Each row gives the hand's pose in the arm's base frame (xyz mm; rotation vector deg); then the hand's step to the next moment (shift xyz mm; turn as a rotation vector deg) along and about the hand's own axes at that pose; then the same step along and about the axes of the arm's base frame.
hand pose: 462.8 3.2 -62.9 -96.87 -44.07 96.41
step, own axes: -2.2 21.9 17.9 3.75 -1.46 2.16
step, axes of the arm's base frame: -18.5 -15.1 -15.4 -2.06 3.88 -1.24
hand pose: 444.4 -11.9 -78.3 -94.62 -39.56 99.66
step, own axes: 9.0 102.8 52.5 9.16 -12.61 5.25
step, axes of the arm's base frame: -61.7 -58.5 -78.6 -4.19 15.46 3.71
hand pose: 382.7 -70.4 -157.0 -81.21 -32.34 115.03
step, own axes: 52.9 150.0 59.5 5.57 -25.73 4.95
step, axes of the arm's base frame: -103.9 -71.7 -113.6 0.03 22.47 14.59
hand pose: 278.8 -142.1 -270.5 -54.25 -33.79 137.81
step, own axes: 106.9 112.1 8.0 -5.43 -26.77 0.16
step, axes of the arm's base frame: -105.5 -28.5 -110.1 10.81 17.96 17.52
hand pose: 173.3 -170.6 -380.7 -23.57 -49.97 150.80
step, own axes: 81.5 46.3 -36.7 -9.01 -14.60 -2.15
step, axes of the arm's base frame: -70.2 16.7 -70.2 12.18 8.53 8.83
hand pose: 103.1 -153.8 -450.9 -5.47 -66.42 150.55
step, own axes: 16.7 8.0 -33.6 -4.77 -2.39 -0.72
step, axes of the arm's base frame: -12.2 23.4 -27.9 5.23 0.78 1.04
